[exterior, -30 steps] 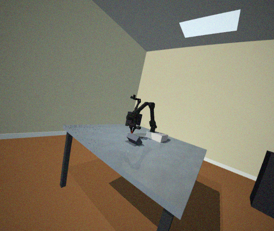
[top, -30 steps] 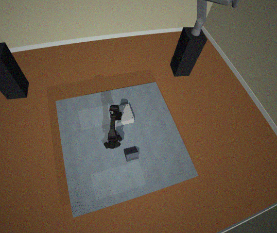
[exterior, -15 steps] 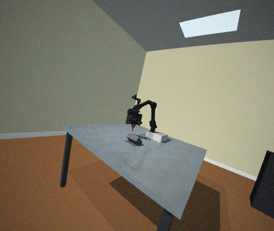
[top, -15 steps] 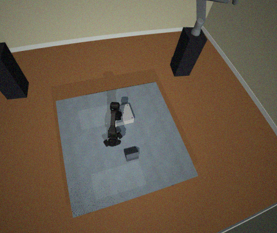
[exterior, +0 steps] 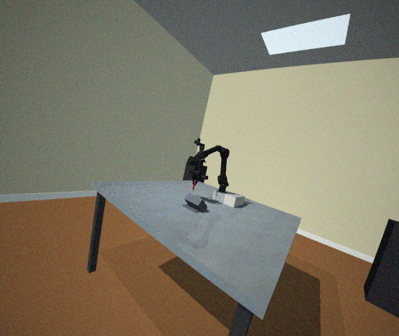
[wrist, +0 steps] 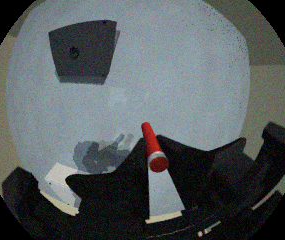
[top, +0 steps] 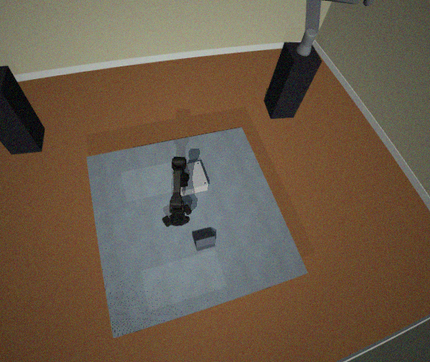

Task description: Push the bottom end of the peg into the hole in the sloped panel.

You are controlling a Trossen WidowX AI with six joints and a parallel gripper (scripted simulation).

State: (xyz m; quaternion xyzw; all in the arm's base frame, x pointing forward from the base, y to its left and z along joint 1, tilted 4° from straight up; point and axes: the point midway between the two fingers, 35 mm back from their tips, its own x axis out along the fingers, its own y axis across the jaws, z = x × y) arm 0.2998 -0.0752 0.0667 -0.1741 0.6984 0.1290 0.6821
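Now: the grey sloped panel 110 mm ahead of my gripper tip, 170 mm to the left of it and 80 mm below it. The rest, counted from my gripper tip: red peg (20 mm above).
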